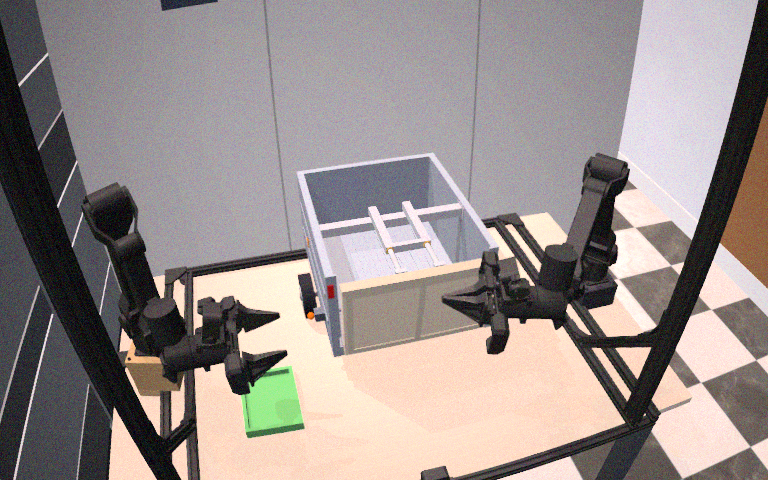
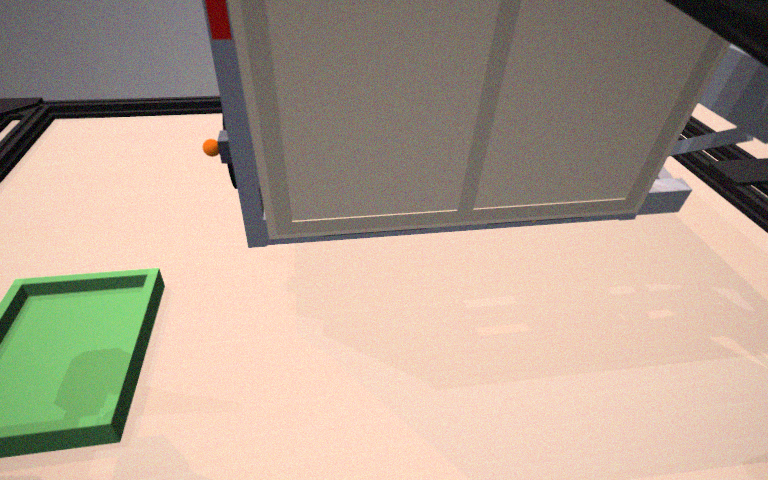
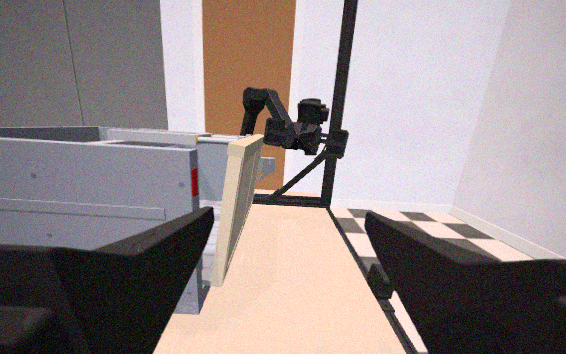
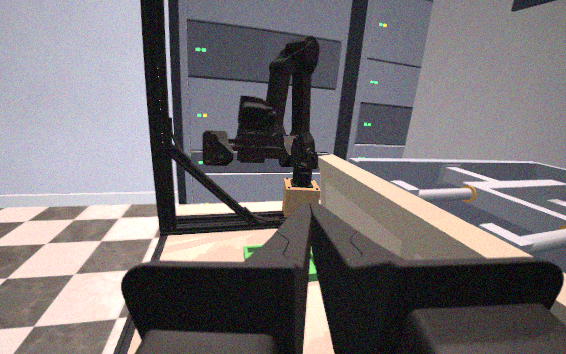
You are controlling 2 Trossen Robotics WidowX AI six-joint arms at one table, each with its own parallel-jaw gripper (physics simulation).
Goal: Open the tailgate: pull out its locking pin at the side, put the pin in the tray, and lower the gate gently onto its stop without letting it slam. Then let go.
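Frame: origin at the left arm's base, x ahead, y left, z up, level; centimetres.
Seen in the pictures: left gripper, fingertip midpoint: [image 1: 283,333] [image 3: 290,216] [image 4: 261,156]; right gripper, fingertip midpoint: [image 1: 441,298] [image 3: 297,136] [image 4: 308,211]; left arm's base at its link origin: [image 4: 301,184]; right arm's base at its link origin: [image 1: 592,275].
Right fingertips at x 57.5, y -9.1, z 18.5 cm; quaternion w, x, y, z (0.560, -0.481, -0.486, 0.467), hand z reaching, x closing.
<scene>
Pixels of each thing's top centre, then the offset from my right fingertips to it. "spot": a spot on its surface instead.
- grey trailer at a spot on its surface: [image 3: 100,180] spot: dy +17.8, dx -21.2, dz -5.1 cm
- green tray at its top centre: [image 2: 56,341] [image 1: 269,397] [image 4: 281,258] dy +2.4, dx -32.8, dz -27.2 cm
- black wheel at its top centre: [image 1: 305,278] dy +29.8, dx -25.6, dz -19.0 cm
The cream tailgate [image 1: 390,316] [image 2: 368,113] [image 3: 235,200] [image 4: 400,195] stands nearly upright, tilted slightly, at the open end of the grey trailer [image 1: 317,226] [image 3: 100,180]. An orange ball [image 1: 310,315] [image 2: 210,147], seemingly the locking pin's knob, sits at a small grey block on the trailer's left side; the pin's shaft is hidden. The green tray [image 1: 274,401] [image 2: 142,339] lies at the front left. My left gripper [image 1: 282,333] [image 3: 290,216] is open and empty above the tray's back edge. My right gripper [image 1: 444,300] [image 4: 308,211] is shut and empty, in front of the gate's right part.
Two pale rods [image 1: 396,260] [image 4: 440,194] extend from a frame inside the trailer toward the gate. A black wheel [image 1: 306,288] is at the trailer's left side. A black rail frame [image 1: 192,396] edges the table. A wooden block [image 1: 152,373] stands below the left arm.
</scene>
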